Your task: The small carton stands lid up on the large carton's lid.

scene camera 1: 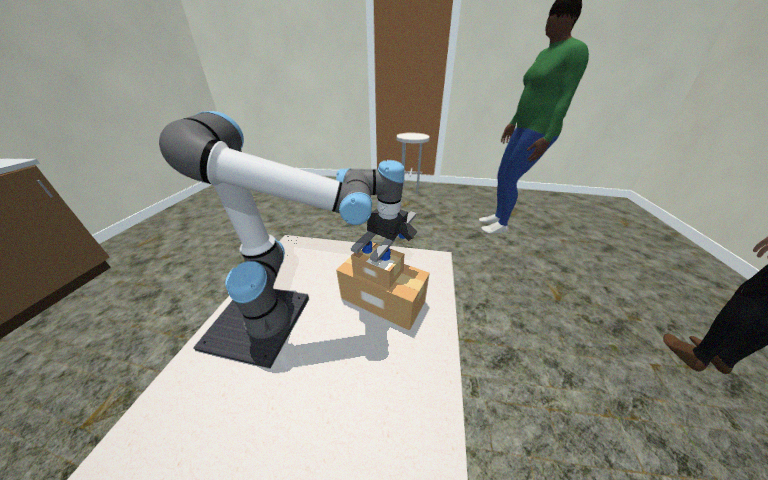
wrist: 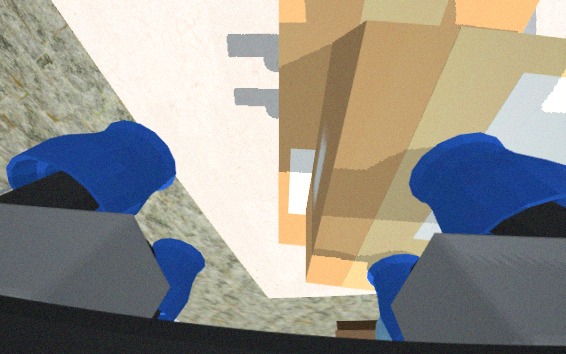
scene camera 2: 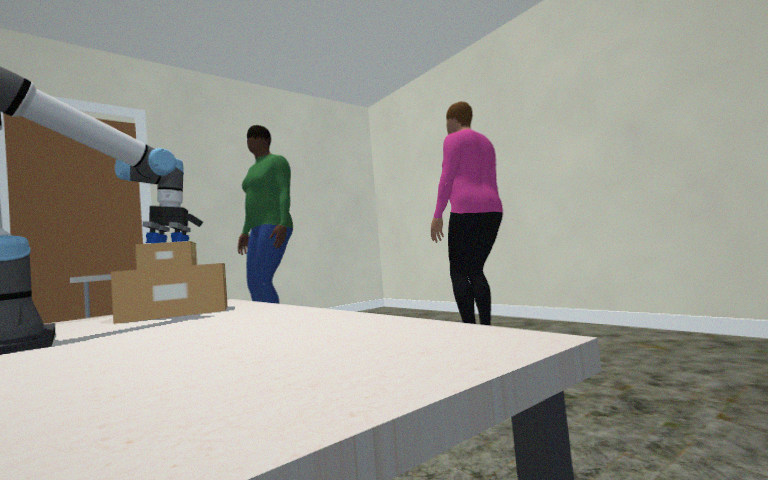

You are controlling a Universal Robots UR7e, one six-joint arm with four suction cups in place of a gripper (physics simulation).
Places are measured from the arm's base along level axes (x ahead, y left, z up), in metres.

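Where they show: hand, tool point: (wrist: pixel 285 225); arm's base, link origin: (scene camera 1: pixel 268 319).
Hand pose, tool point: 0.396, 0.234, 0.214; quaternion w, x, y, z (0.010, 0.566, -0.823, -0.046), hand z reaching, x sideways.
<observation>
Each offset is from my tool point to the top centre of the thing, as dx, dy, dz. Level surfaces: height alone.
The small brown carton @(-0.018, -0.067, -0.004) (scene camera 1: pixel 377 270) (scene camera 2: pixel 165 255) (wrist: pixel 382 106) stands lid up on the lid of the large brown carton @(-0.004, -0.064, -0.082) (scene camera 1: pixel 387 302) (scene camera 2: pixel 170 292) (wrist: pixel 291 228), toward its left end. Both have a white label on the side. The large carton rests on the white table @(dz -0.236) (scene camera 1: pixel 312 413) (scene camera 2: pixel 322 382) (wrist: pixel 199 114) near its far right edge. My suction gripper (scene camera 1: pixel 376 251) (scene camera 2: pixel 167 237) (wrist: pixel 291 190) hangs straight over the small carton with its blue cups right at the lid. It is open and holds nothing; I cannot tell whether the cups touch the lid.
A person in green (scene camera 1: pixel 550 88) (scene camera 2: pixel 266 190) stands on the floor beyond the table. A person in pink (scene camera 2: pixel 470 175) stands further right. A white stool (scene camera 1: pixel 413 138) stands before the brown door (scene camera 1: pixel 410 77). The arm's base plate (scene camera 1: pixel 218 335) is at the table's left.
</observation>
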